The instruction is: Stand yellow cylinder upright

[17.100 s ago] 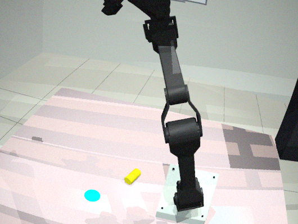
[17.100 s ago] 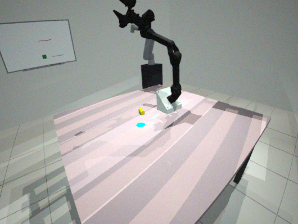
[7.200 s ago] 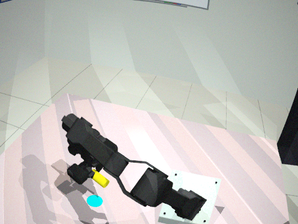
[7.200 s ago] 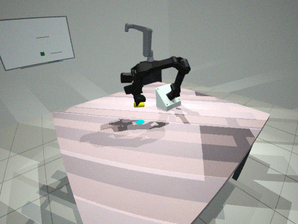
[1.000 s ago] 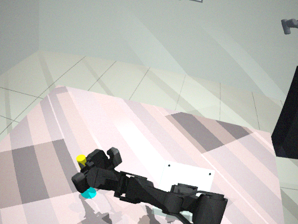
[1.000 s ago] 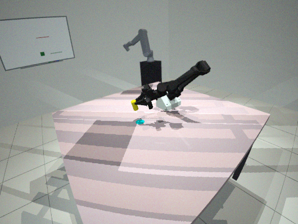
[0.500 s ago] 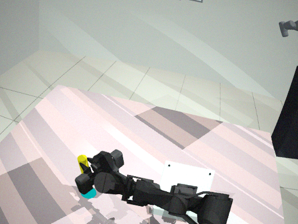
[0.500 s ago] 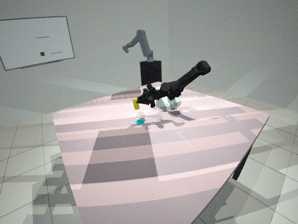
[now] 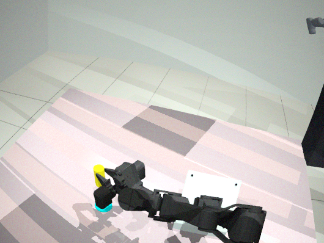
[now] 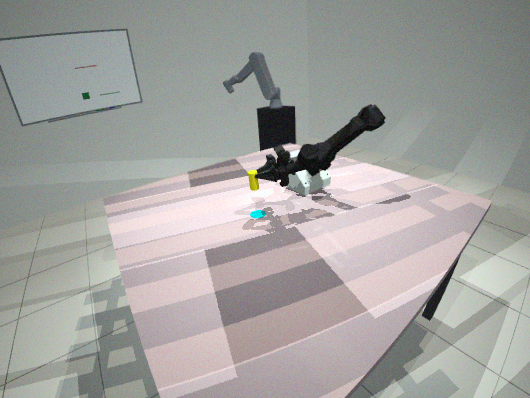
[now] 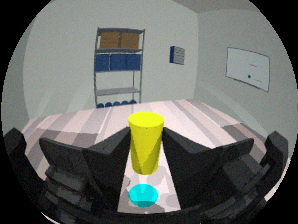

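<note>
My gripper tip is 16 cm above the cyan circle. Round my gripper tip: yellow tall cylinder 2 cm below.
</note>
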